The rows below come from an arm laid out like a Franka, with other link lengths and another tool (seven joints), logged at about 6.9 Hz.
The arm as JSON. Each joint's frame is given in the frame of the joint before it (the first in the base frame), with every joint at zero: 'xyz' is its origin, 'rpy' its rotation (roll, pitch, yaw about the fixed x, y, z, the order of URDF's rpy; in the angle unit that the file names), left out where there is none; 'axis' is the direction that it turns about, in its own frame. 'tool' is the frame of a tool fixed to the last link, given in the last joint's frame.
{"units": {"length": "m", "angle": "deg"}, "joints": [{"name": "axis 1", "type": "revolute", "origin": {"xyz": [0.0, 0.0, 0.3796]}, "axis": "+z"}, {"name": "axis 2", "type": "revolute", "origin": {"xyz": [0.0, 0.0, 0.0]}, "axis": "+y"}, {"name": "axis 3", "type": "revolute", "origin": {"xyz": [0.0, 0.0, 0.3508]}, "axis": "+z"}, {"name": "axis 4", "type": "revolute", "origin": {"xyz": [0.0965, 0.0, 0.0]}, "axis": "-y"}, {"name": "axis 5", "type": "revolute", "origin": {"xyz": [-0.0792, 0.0, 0.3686]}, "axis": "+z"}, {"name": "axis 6", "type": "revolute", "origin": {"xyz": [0.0, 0.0, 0.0]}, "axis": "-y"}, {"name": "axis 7", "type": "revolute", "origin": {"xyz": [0.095, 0.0, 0.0]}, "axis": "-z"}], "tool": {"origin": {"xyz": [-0.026, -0.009, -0.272], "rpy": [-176.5, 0.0, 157.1]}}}
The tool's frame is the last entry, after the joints.
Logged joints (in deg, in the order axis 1, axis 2, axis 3, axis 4, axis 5, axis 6, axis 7), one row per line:
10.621 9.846 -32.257 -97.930 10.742 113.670 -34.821
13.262 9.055 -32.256 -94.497 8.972 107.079 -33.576
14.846 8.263 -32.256 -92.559 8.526 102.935 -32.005
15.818 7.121 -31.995 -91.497 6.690 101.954 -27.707
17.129 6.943 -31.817 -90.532 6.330 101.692 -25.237
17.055 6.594 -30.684 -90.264 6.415 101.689 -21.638
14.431 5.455 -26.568 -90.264 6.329 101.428 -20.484
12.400 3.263 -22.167 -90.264 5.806 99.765 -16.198
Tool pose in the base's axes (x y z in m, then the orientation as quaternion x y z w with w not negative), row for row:
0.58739 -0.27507 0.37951 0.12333 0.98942 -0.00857 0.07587
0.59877 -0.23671 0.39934 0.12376 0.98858 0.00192 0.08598
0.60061 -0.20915 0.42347 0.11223 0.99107 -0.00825 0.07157
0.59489 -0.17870 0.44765 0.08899 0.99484 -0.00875 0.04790
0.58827 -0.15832 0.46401 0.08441 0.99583 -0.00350 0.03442
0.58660 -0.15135 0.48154 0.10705 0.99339 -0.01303 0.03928
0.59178 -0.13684 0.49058 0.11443 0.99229 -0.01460 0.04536
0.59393 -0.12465 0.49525 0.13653 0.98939 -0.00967 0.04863
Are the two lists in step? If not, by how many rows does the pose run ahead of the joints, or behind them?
The pose runs 2 rows behind the joints: the pose in row i belongs to the joints in row i - 2.
